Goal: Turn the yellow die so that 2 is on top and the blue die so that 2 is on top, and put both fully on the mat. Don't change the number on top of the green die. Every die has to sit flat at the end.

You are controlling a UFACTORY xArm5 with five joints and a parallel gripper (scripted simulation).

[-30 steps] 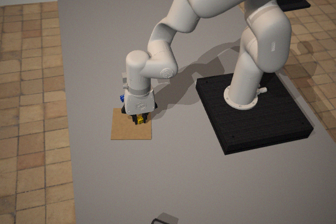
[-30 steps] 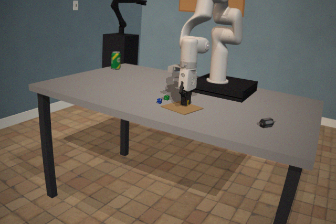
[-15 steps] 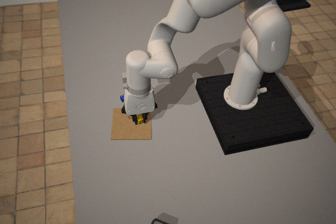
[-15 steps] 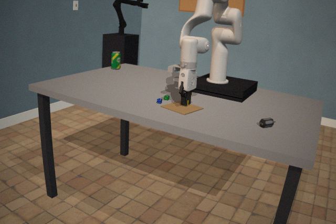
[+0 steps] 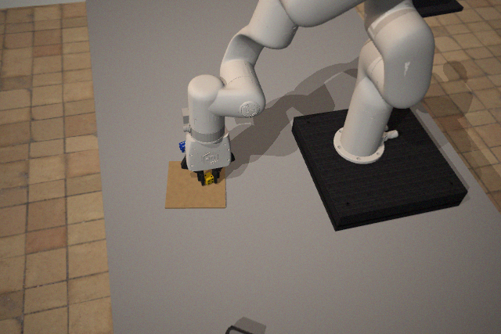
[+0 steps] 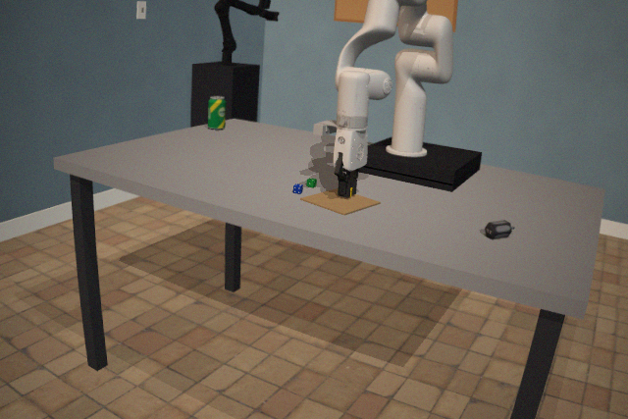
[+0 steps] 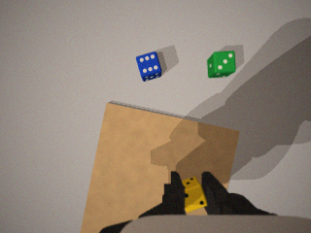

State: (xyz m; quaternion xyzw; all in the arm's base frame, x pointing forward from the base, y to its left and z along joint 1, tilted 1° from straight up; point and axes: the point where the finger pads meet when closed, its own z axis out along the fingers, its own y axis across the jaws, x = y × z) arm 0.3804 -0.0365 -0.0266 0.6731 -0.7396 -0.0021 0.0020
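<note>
My hand is 1 cm above the yellow die. From my hand the other things lie so: blue die (3 cm ahead, 12 cm to the right, 2 cm below); green die (4 cm behind, 12 cm to the right, 2 cm below); mat (3 cm ahead, 3 cm below).
</note>
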